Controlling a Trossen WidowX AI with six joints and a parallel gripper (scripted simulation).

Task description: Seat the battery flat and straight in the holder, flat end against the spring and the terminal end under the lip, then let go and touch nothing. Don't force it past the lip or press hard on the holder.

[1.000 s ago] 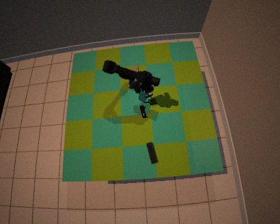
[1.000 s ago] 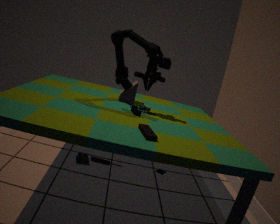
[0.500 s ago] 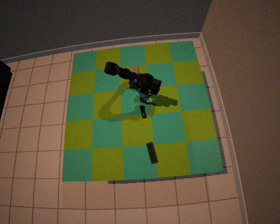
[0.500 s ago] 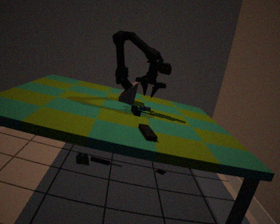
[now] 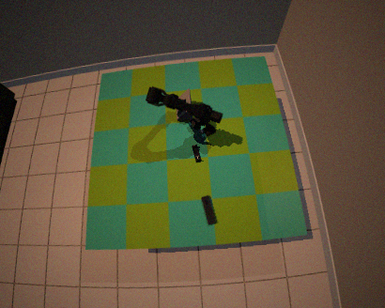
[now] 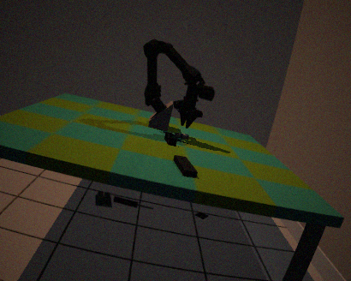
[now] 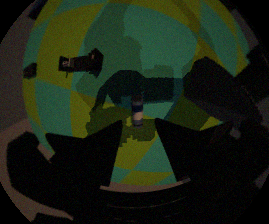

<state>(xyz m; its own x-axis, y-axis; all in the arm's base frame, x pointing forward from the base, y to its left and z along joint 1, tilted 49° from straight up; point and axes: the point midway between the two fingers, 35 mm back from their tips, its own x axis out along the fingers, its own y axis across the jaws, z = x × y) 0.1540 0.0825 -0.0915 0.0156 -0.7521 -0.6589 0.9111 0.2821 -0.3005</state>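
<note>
The battery is 5 cm below my gripper tip.
</note>
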